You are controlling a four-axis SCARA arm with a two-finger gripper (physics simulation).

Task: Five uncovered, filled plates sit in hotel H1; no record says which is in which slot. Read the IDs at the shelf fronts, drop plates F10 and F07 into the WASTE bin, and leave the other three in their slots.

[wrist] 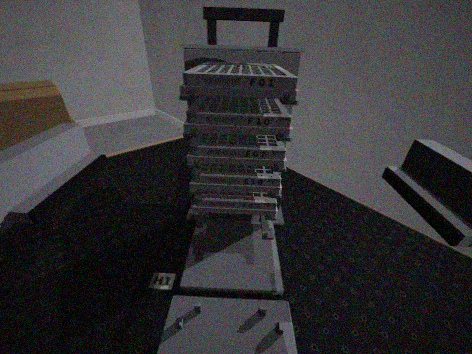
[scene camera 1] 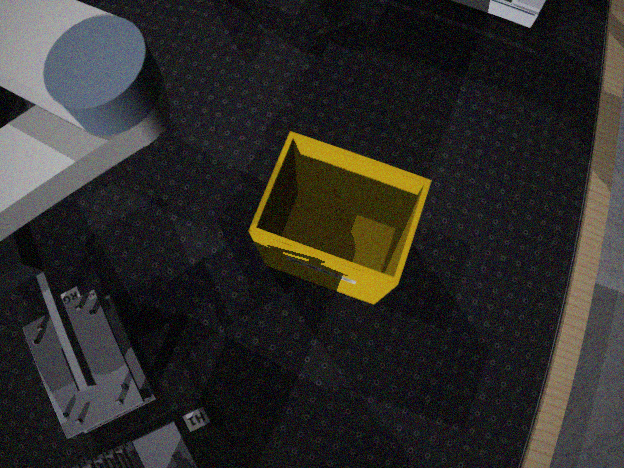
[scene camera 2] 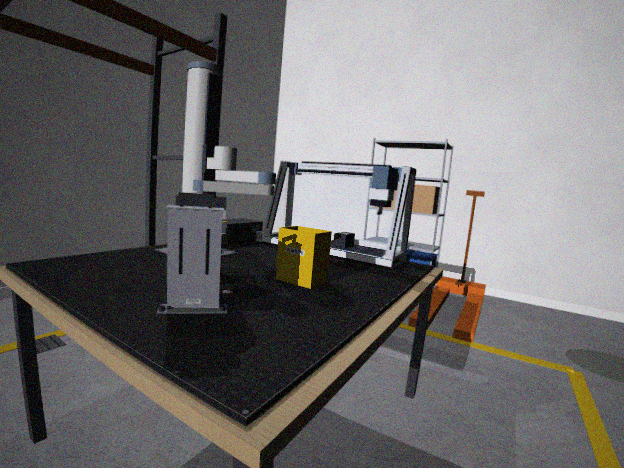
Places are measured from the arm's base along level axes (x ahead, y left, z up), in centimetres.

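Where they show: gripper, fingertip midpoint: (wrist: 244, 150) (scene camera 1: 18, 421).
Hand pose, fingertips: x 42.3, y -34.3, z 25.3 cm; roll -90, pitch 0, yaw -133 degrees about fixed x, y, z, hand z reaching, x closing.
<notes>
After its pixels a point has its place.
In the wrist view five filled, uncovered plates are stacked in the slots of hotel H1 (wrist: 225, 270) {x 49.9, y -39.4, z 2.1 cm} (scene camera 2: 194, 231) {x 59.0, y -49.3, z 23.3 cm}. From the top, the fronts read F01 (wrist: 240, 82) {x 47.5, y -38.6, z 27.4 cm}, F10 (wrist: 237, 120) {x 47.6, y -38.5, z 24.7 cm} and F07 (wrist: 235, 152) {x 47.6, y -38.5, z 21.9 cm}. The fourth plate (wrist: 232, 181) {x 47.8, y -38.4, z 19.0 cm} has a blurred ID ending in 0. The bottom plate (wrist: 232, 205) {x 47.7, y -38.4, z 16.1 cm} has an unreadable ID. My gripper (wrist: 244, 150) {x 42.3, y -34.3, z 25.3 cm} is open and empty, its fingers wide apart left and right of the stack in the wrist view, facing the hotel's front. The yellow WASTE bin (scene camera 1: 360, 163) {x 65.0, y 2.7, z 20.4 cm} (scene camera 2: 306, 266) {x 70.0, y -8.6, z 9.0 cm} stands upright; no plate shows inside it.
A grey pedestal plate with short pins (scene camera 1: 103, 347) {x 40.8, y -26.7, z 7.3 cm} (wrist: 227, 330) {x 42.2, y -33.4, z 7.3 cm} lies in front of the hotel. The H1 label (scene camera 1: 196, 419) {x 54.7, y -31.8, z 1.3 cm} (wrist: 162, 281) {x 54.6, y -31.8, z 1.3 cm} is beside the base. The arm (scene camera 1: 95, 62) {x 45.5, y -4.3, z 41.5 cm} (scene camera 2: 241, 176) {x 34.3, y -6.6, z 39.2 cm} reaches above the table. A gantry frame (scene camera 2: 404, 216) {x 85.2, y 56.7, z 26.6 cm} stands beyond the bin.
</notes>
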